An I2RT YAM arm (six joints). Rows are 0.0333 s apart.
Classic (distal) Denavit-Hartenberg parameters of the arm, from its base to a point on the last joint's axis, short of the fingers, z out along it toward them. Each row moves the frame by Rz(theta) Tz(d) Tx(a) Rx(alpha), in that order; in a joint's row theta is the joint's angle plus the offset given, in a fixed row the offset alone. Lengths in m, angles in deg.
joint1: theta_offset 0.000, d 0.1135, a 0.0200, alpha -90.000
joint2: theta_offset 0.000, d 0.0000, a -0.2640, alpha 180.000
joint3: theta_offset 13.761, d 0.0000, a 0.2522, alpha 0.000
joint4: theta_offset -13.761, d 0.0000, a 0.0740, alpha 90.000
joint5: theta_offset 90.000, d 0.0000, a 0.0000, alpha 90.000
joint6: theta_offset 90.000, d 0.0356, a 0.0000, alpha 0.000
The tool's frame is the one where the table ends.
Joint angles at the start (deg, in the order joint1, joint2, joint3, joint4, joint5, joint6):
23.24, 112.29, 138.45, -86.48, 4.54, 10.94
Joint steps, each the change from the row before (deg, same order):
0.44, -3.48, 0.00, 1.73, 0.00, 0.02
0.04, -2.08, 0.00, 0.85, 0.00, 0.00
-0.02, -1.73, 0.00, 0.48, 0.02, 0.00
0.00, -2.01, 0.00, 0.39, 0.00, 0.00
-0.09, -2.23, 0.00, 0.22, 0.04, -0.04
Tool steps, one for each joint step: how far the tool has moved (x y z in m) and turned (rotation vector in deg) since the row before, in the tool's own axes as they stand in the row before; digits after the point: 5 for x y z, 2 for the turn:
0.00351, -0.00018, -0.02788, -1.22, -5.08, 0.06
0.00149, -0.00140, -0.01676, -0.58, -2.87, 0.20
0.00136, -0.00153, -0.01398, -0.39, -2.17, 0.19
0.00183, -0.00168, -0.01630, -0.45, -2.35, 0.19
0.00225, -0.00242, -0.01807, -0.36, -2.41, 0.22

